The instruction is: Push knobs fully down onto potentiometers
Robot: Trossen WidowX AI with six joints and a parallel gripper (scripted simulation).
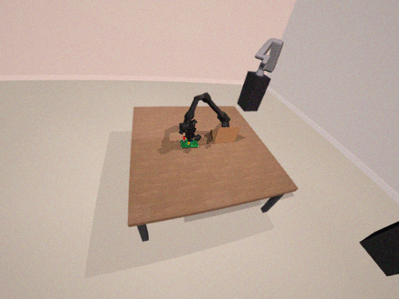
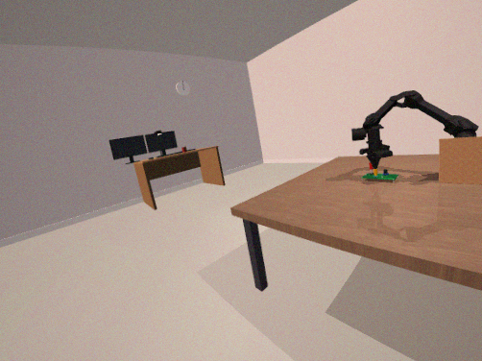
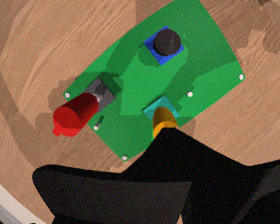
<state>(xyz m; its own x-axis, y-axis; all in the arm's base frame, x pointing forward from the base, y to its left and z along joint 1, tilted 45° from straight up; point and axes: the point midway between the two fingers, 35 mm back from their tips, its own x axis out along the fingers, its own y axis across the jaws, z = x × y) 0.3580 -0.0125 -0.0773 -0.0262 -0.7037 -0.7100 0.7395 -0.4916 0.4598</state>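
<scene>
Right now the yellow knob is 1 cm below my gripper tip. Also, from my gripper tip: red knob 5 cm to the right, 3 cm ahead, 1 cm above.
</scene>
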